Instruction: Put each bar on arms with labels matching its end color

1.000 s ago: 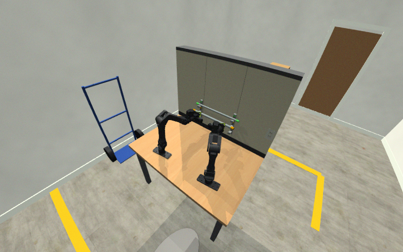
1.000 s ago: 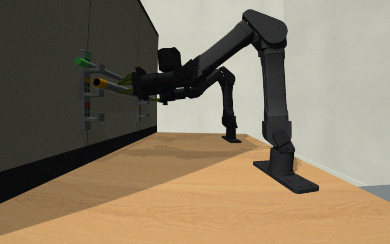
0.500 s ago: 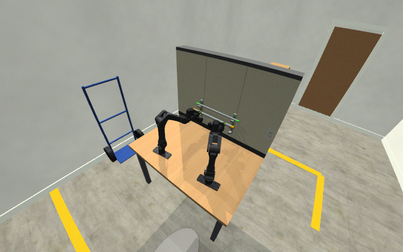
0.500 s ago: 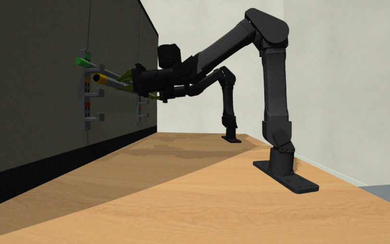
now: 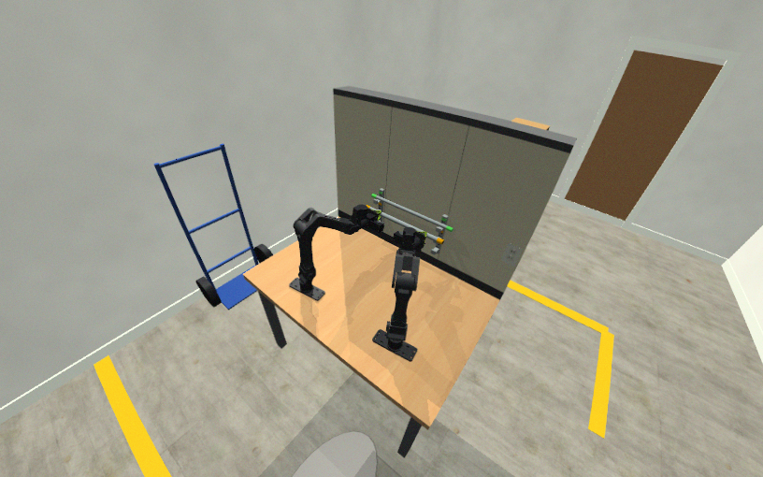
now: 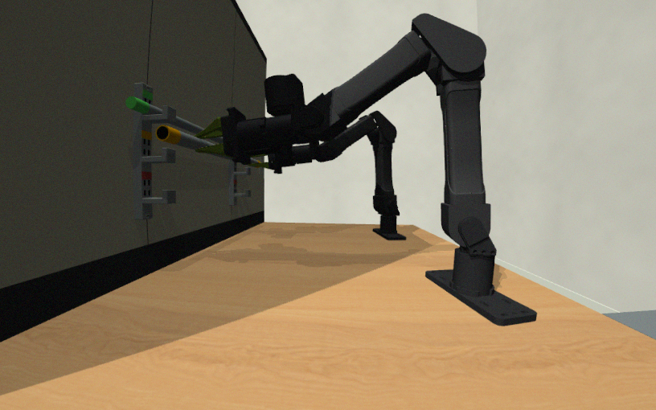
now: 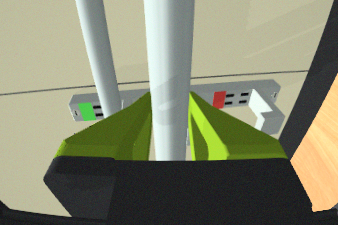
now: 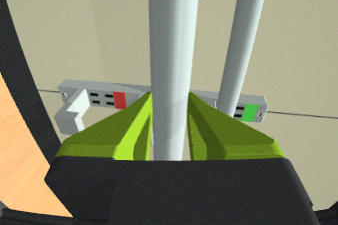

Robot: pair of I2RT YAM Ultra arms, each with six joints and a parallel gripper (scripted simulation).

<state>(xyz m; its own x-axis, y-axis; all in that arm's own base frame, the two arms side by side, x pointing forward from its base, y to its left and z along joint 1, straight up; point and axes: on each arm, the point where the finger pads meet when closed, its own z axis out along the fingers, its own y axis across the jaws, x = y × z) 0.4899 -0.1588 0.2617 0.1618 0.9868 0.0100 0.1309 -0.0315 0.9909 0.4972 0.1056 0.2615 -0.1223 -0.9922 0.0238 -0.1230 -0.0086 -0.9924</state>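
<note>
The orange-ended bar lies 15 cm to the left of my right hand and 2 cm ahead of it. Round my right hand: wall panel: 16 cm ahead, 16 cm above, 12 cm to the left; green-ended bar: 14 cm to the left, 7 cm ahead, 5 cm above.
The orange-ended bar lies 150 mm to the right of my left hand. From my left hand the other things lie so: wall panel 170 mm to the right, 160 mm above, 150 mm ahead; then green-ended bar 160 mm to the right, 60 mm ahead, 50 mm above.
</note>
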